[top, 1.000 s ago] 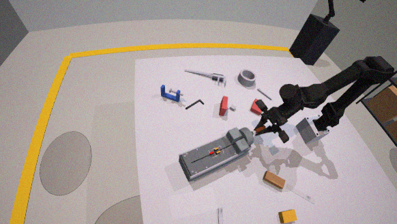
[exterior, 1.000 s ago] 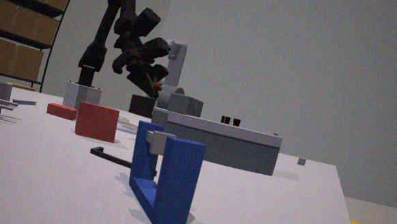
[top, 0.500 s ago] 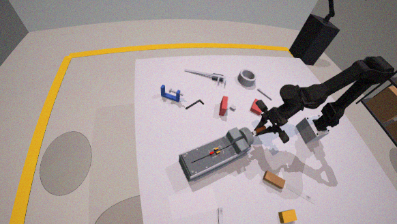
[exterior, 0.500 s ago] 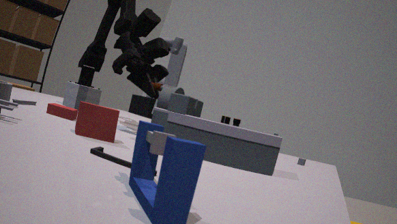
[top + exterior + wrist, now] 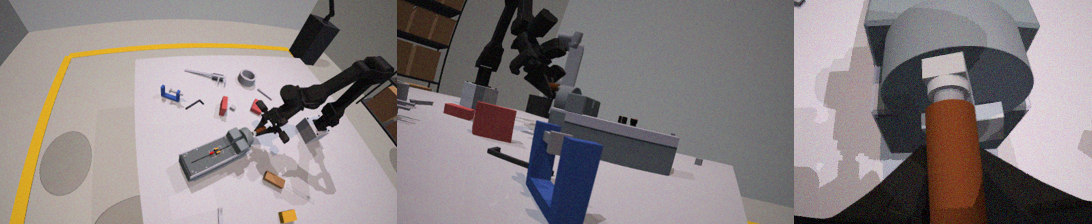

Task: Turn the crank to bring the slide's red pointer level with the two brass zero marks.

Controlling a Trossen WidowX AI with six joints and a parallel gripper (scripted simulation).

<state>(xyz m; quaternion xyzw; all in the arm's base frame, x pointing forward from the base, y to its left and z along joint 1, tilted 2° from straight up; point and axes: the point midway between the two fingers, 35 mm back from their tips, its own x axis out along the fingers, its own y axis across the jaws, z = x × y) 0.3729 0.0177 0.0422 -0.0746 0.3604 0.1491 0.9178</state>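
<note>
My gripper tip is 20 mm past the crank handle, 10 mm to the left of it and 20 mm below it. Round my gripper tip: tan block: 80 mm behind, 170 mm to the left, 80 mm below; then red pointer: 180 mm ahead, 60 mm to the left, 10 mm below; then black hex key: 190 mm ahead, 220 mm to the right, 90 mm below.
</note>
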